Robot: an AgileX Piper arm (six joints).
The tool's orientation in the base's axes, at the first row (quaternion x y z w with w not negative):
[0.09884, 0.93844, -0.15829, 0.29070]
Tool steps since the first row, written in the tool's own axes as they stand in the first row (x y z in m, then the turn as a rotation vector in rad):
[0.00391, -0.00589, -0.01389, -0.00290, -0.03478, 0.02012]
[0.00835, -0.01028, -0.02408, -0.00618, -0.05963, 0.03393]
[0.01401, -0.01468, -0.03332, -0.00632, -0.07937, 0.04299]
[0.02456, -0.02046, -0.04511, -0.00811, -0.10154, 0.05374]
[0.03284, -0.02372, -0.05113, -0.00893, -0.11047, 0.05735]
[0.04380, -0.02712, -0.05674, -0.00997, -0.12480, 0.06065]
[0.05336, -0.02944, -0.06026, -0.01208, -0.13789, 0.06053]
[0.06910, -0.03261, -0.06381, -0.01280, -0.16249, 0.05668]
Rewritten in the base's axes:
[-0.01195, -0.00019, 0.01000, 0.00305, -0.03976, -0.00570]
[-0.02201, -0.00025, 0.01645, 0.00592, -0.06808, -0.00864]
[-0.03258, -0.00053, 0.02145, 0.00521, -0.08968, -0.01090]
[-0.04881, -0.00075, 0.02596, 0.00604, -0.11428, -0.01295]
[-0.05953, -0.00087, 0.02666, 0.00608, -0.12394, -0.01316]
[-0.07225, -0.00102, 0.02554, 0.00465, -0.13854, -0.01170]
[-0.08246, -0.00104, 0.02333, 0.00266, -0.15088, -0.00726]
[-0.09794, -0.00125, 0.01778, -0.00556, -0.17247, 0.00206]

